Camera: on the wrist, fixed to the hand. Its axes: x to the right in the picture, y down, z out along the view.
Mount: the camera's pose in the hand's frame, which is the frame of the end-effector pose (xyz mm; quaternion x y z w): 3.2 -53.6 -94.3 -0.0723 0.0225 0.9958 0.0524
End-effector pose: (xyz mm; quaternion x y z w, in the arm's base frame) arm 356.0 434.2 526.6 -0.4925 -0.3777 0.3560 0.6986
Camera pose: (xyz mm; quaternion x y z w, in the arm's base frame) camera 447.0 383.4 556.8 0.4604 -0.4606 -0.6759 0.3450
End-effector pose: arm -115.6 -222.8 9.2 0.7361 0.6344 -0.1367 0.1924
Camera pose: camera -172.0 -170.4 85.7 0.6594 -0.6855 0.2468 0.1851
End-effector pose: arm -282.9 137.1 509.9 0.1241 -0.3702 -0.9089 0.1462
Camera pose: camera -263.7 112.5 406.0 -0.3523 -0.0740 0.0740 0.9300
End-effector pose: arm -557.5 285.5 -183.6 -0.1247 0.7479 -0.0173 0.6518
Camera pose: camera -641.4 220.0 -162.5 0.6914 0.1793 0.6994 0.0255
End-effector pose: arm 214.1 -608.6 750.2 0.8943 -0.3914 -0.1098 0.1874
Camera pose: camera 283.9 -554.1 812.9 -0.3539 -0.8988 0.1727 0.1926
